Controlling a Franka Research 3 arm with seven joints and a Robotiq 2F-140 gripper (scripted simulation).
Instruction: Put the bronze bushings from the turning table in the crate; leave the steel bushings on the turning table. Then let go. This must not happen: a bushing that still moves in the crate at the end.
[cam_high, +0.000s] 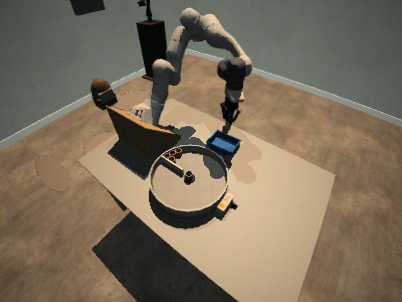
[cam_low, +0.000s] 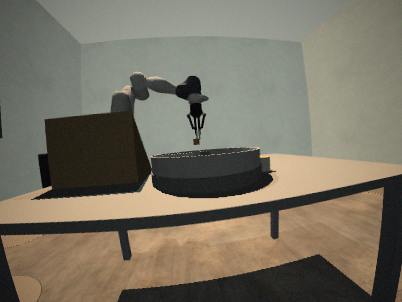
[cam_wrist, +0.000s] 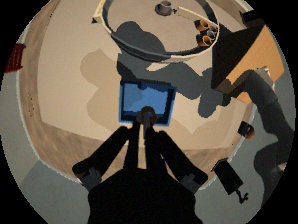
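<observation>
Now: the blue crate 1 cm behind my hand and 17 cm below it. Round my hand: round grey turning table: 4 cm behind, 36 cm to the right, 14 cm below.
</observation>
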